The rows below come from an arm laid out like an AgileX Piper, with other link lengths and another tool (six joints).
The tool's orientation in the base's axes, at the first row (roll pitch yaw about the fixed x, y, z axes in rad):
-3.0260, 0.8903, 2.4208
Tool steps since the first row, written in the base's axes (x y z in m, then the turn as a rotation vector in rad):
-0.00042, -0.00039, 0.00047, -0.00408, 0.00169, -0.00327
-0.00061, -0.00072, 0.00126, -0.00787, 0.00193, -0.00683
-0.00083, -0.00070, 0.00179, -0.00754, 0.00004, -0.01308
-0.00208, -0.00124, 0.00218, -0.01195, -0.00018, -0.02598
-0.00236, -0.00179, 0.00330, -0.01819, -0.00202, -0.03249
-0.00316, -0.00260, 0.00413, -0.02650, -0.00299, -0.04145
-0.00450, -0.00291, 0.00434, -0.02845, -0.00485, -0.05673
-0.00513, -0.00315, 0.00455, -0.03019, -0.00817, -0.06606
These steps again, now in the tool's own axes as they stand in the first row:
-0.00033, -0.00061, -0.00027, 0.00517, -0.00155, -0.00102
-0.00099, -0.00103, -0.00067, 0.00983, -0.00387, -0.00085
-0.00129, -0.00121, -0.00112, 0.01375, -0.00447, 0.00435
-0.00123, -0.00251, -0.00167, 0.02577, -0.00688, 0.01032
-0.00219, -0.00318, -0.00218, 0.03301, -0.01218, 0.01234
-0.00280, -0.00437, -0.00262, 0.04350, -0.01820, 0.01433
-0.00245, -0.00557, -0.00325, 0.05553, -0.01978, 0.02401
-0.00242, -0.00620, -0.00355, 0.06222, -0.02265, 0.03094

